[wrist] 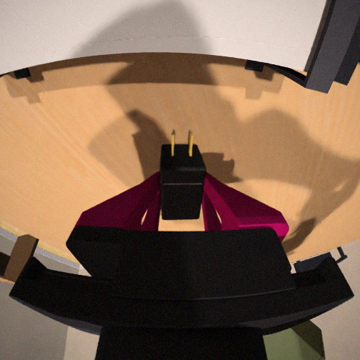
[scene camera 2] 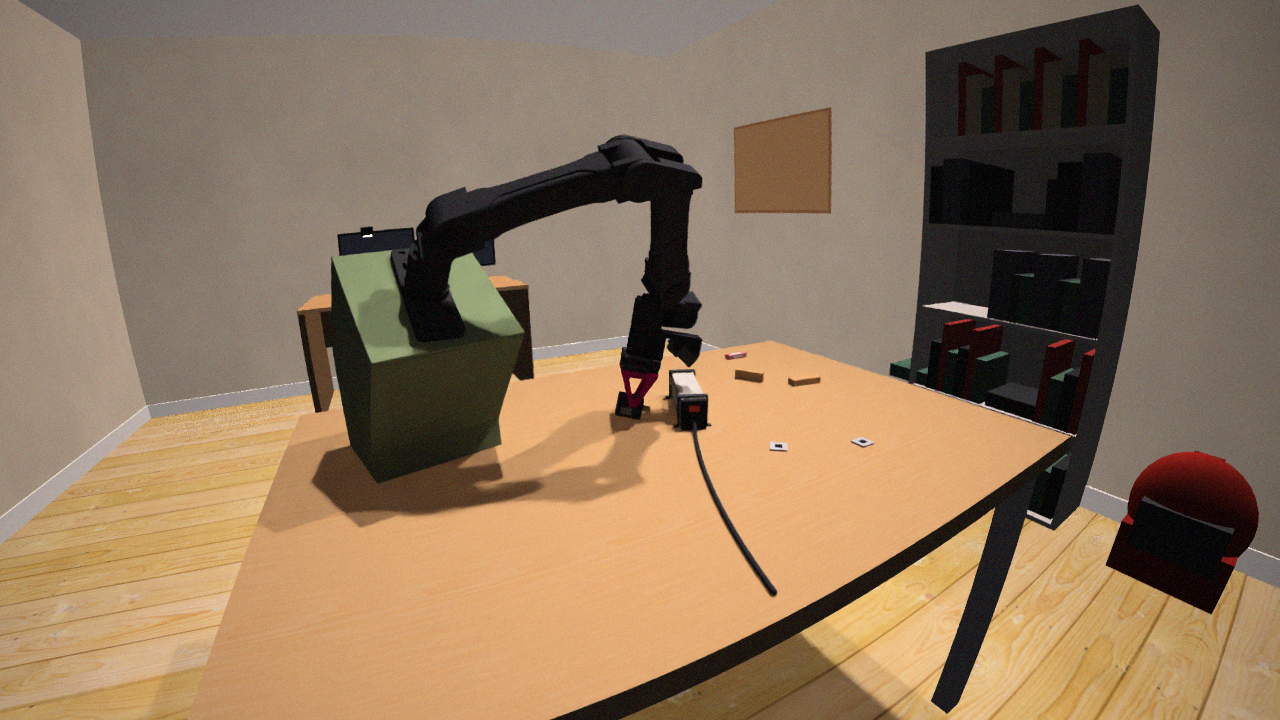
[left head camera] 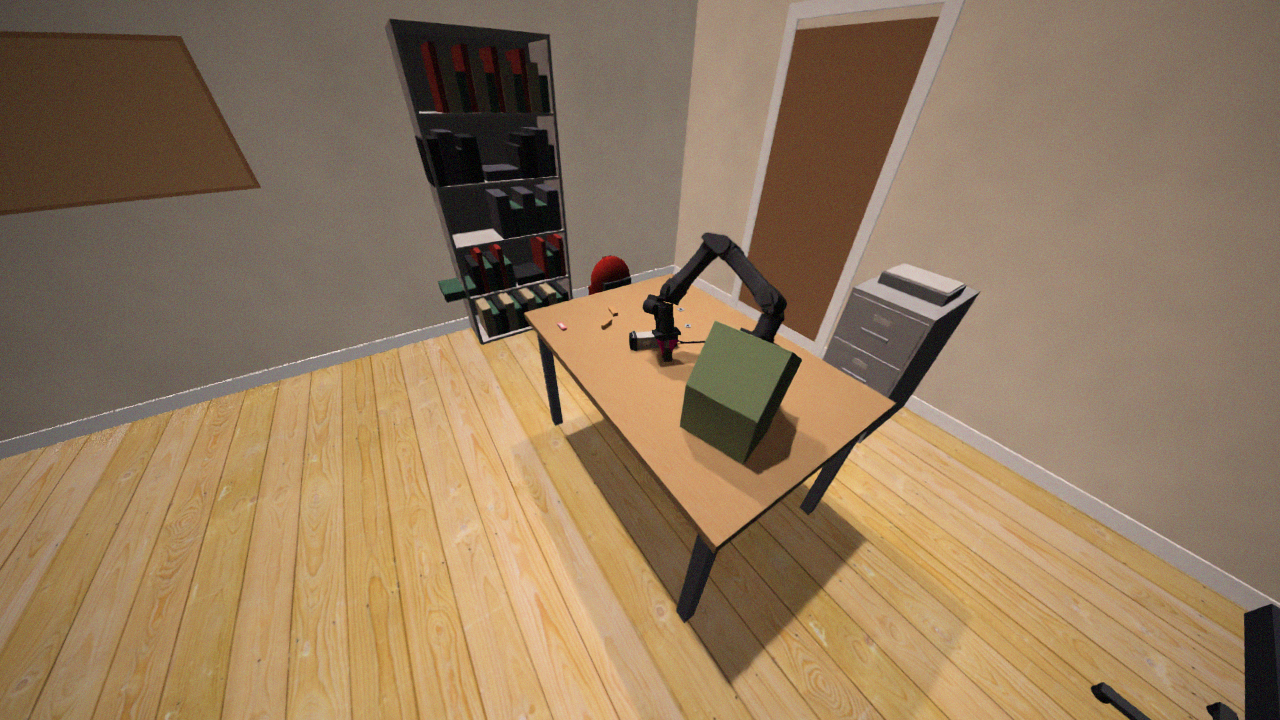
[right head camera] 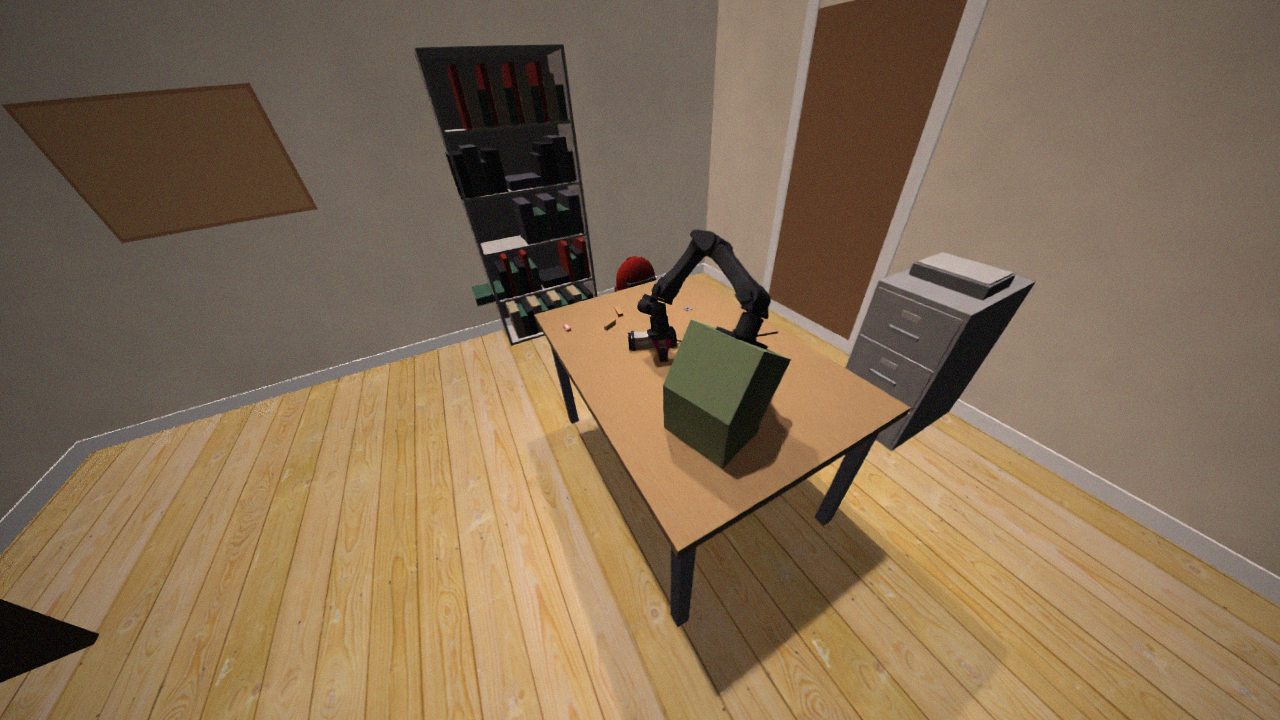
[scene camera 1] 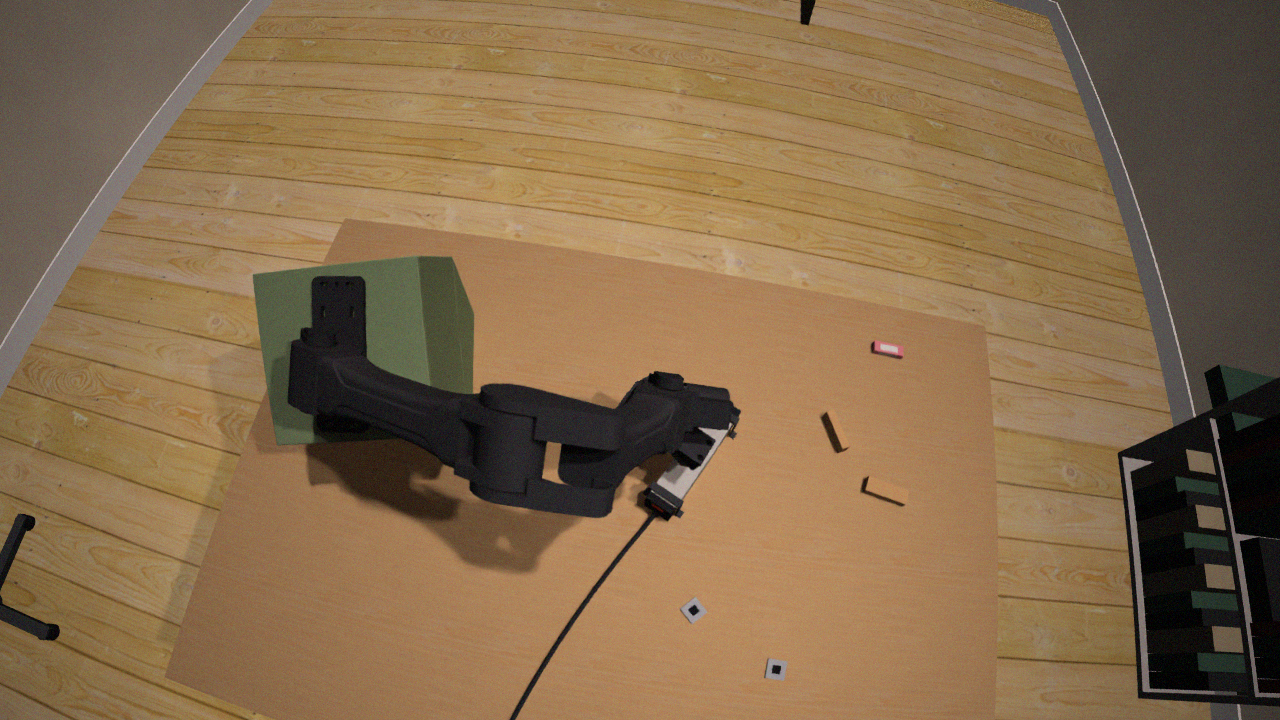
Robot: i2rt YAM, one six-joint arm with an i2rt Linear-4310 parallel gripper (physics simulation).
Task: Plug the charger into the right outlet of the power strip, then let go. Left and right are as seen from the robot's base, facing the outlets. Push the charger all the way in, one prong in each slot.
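Frame: origin at the arm's base, x up, y right, z ahead, level; metres.
Seen in the pictures: gripper, fingertip midpoint: (scene camera 2: 632, 404) (left head camera: 666, 353) (right head camera: 663, 353); arm's base at its link origin: (scene camera 2: 424, 293) (left head camera: 760, 340) (right head camera: 742, 339) (scene camera 1: 341, 354).
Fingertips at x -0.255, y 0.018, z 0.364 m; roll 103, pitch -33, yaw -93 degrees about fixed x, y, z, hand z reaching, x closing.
Note:
Offsets run from my fingertips to a thing's top centre.
A black charger (wrist: 182, 192) (scene camera 2: 629, 404) with two gold prongs is held between the magenta fingers of my gripper (wrist: 181, 177) (scene camera 2: 633, 401), which is shut on it. The prongs point toward the power strip and are in the open, apart from it. The white power strip @[dx +0.032, dy +0.037, dz +0.109 m] (wrist: 200, 30) (scene camera 1: 687, 472) (scene camera 2: 687, 386) (left head camera: 643, 341) has dark end caps and lies on the table beside the gripper. Its outlet face is hidden in the wrist view, where its top and lower edge show. The arm covers part of the strip in the scene camera 1 view.
A black cable (scene camera 1: 586, 601) (scene camera 2: 729, 523) runs from one end of the strip. Two small wooden blocks @[dx -0.006, dy -0.009, dz +0.358 m] (scene camera 1: 835, 430) @[dx -0.014, dy +0.098, dz +0.435 m] (scene camera 1: 886, 490), a pink-and-white piece @[dx -0.018, dy -0.166, dz +0.488 m] (scene camera 1: 887, 349) and two small square plates @[dx -0.026, dy +0.271, dz +0.104 m] (scene camera 1: 692, 610) @[dx -0.026, dy +0.368, dz +0.226 m] (scene camera 1: 776, 668) lie on the table. The arm stands on a green block (scene camera 2: 438, 402).

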